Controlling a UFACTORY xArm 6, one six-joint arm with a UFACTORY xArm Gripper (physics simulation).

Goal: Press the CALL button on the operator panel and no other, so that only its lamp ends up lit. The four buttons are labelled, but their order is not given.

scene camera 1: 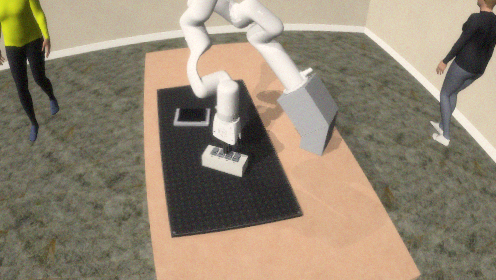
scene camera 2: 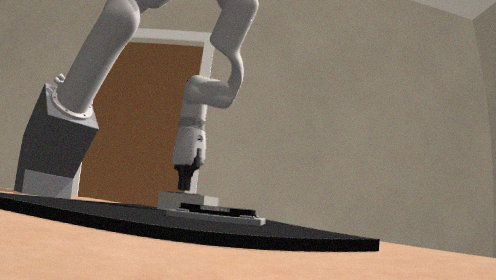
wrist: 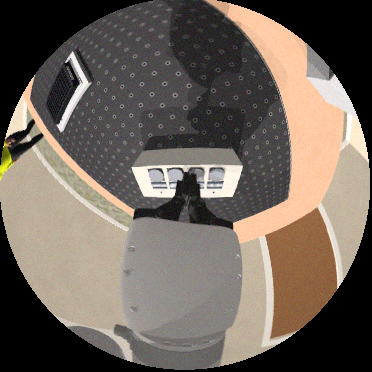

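Pixels of known places: gripper, fingertip midpoint: (scene camera 1: 227, 151) (scene camera 2: 183, 190) (wrist: 187, 179); arm's base at its link origin: (scene camera 1: 296, 85) (scene camera 2: 71, 105).
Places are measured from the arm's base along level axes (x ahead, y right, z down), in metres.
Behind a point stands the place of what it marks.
Observation:
The operator panel (scene camera 1: 223, 164) {x 0.344, y -0.192, z 0.198 m} (scene camera 2: 172, 200) {x 0.291, y -0.147, z 0.205 m} (wrist: 227, 187) {x 0.281, y -0.208, z 0.184 m} is a cream box on the black mat, with four round grey buttons in a row. The labels are too blurred or covered to read here, so I cannot tell which button is CALL. My gripper (scene camera 1: 228, 151) {x 0.320, y -0.149, z 0.173 m} (scene camera 2: 184, 189) {x 0.320, y -0.149, z 0.173 m} (wrist: 187, 179) {x 0.320, y -0.149, z 0.173 m} is shut and empty, pointing down at the panel. In the wrist view its tips lie over the inner edge of the third button (wrist: 197, 173) {x 0.306, y -0.153, z 0.180 m} from the left; contact cannot be told. The outer two lamps look dark; the fingers hide the area of the middle lamps.
A light frame with a dark gridded insert (scene camera 1: 193, 115) {x 0.415, y 0.153, z 0.211 m} (scene camera 2: 220, 210) {x 0.422, y 0.210, z 0.216 m} (wrist: 63, 92) {x 0.400, y 0.140, z 0.211 m} lies on the black mat (scene camera 1: 215, 205) {x 0.407, y -0.353, z 0.236 m} (scene camera 2: 320, 240) {x 0.517, y 0.463, z 0.238 m} (wrist: 125, 80) {x 0.311, y 0.027, z 0.236 m}. The grey robot pedestal (scene camera 1: 312, 112) {x -0.025, y -0.127, z 0.048 m} (scene camera 2: 55, 145) {x -0.017, y 0.011, z 0.113 m} stands on the tan table (scene camera 1: 340, 215) {x -0.035, y -0.501, z 0.249 m}. Two people stand beyond the table's sides.

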